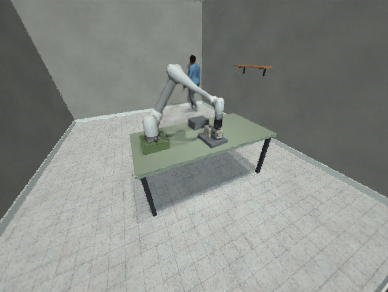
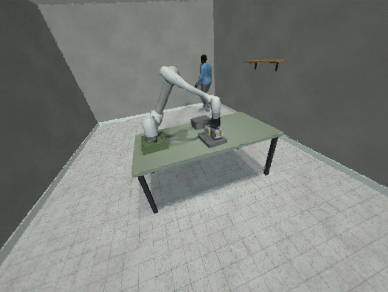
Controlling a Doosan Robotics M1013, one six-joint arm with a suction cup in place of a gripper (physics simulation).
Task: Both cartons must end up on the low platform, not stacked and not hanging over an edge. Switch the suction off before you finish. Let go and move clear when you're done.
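Places are measured from the arm's base along level axes (x ahead, y left, z up), in metres.
Pixels of known places: hand, tool point: (image 1: 217, 130) (image 2: 216, 129); arm's base, link origin: (image 1: 153, 138) (image 2: 153, 138).
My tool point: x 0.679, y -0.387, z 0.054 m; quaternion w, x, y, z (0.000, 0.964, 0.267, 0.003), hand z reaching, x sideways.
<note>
Ahead of a thing's pixels: the offset from my tool point to its top centre. Level surfaces: height alone.
The low platform {0.027 m back, 0.059 m left, 0.110 m down} (image 1: 214, 143) (image 2: 213, 143) is a flat dark grey slab on the table. One carton {0.003 m ahead, 0.157 m left, 0.019 m down} (image 1: 208, 131) (image 2: 207, 131), white and tan, stands on its back left part. The other carton {0.003 m ahead, 0.009 m left, 0.013 m up} (image 1: 218, 134) (image 2: 217, 133), also pale with tan patches, is close beside it on the right, low over or on the platform. A gap between them or under the right one is too small to tell. My suction gripper (image 1: 218, 128) (image 2: 216, 126) points straight down and touches the top of the right carton, which appears held on the cup. The cup's contact face is hidden.
A dark grey block {0.079 m ahead, 0.498 m left, 0.038 m down} (image 1: 198, 122) (image 2: 199, 122) stands on the green table {0.158 m down} (image 1: 175, 159) (image 2: 175, 157) behind the platform. The arm's green base (image 1: 156, 146) (image 2: 155, 144) is at the left. A person in blue (image 1: 195, 75) (image 2: 205, 75) stands behind the table.
</note>
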